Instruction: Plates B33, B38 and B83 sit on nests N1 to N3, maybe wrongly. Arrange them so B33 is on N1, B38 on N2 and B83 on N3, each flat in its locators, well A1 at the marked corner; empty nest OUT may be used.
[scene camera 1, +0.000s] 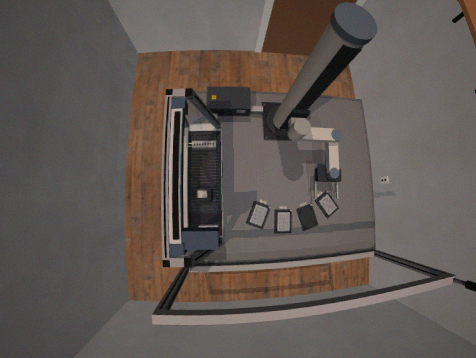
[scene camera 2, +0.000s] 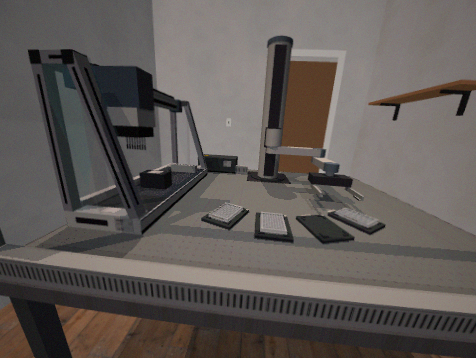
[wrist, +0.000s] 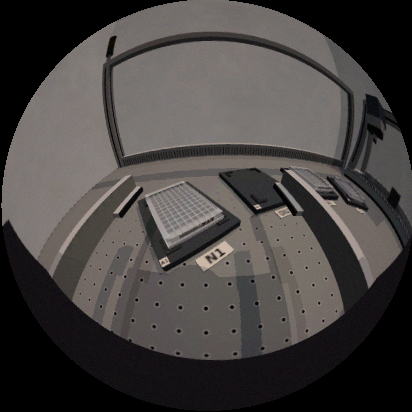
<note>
The pictures show: my gripper, a nest OUT, a dark control box, a nest N1 and a dark deck.
My gripper is seen too in the wrist view.
</note>
